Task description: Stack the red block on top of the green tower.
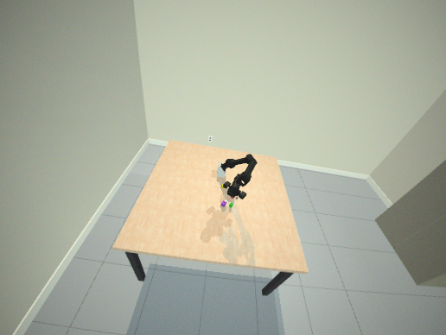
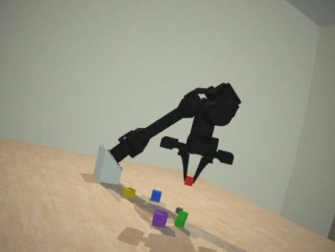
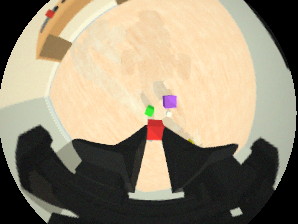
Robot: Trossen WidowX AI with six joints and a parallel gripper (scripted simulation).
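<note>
Now: the purple block 5 cm to the right of my gripper tip and 11 cm below it. Round my gripper tip: red block right at my gripper tip; blue block 21 cm behind, 1 cm to the left, 11 cm below; yellow block 20 cm behind, 9 cm to the right, 11 cm below.
</note>
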